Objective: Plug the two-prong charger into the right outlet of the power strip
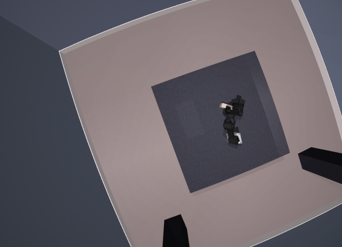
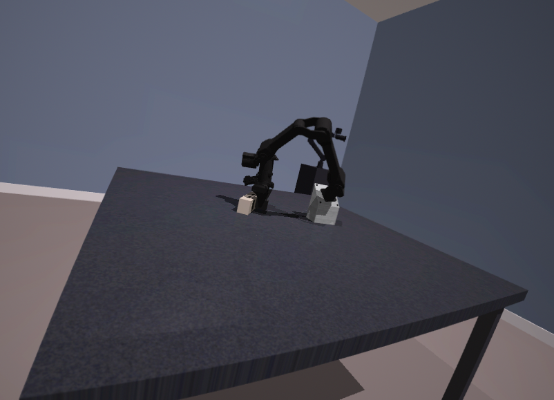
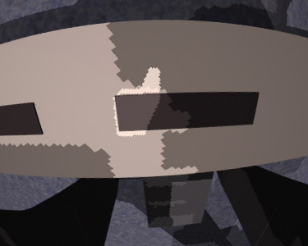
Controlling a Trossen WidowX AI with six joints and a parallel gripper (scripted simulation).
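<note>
Now: gripper tip 10 mm short of the black two-prong charger, 10 mm to the left of it and 10 mm below it.
</note>
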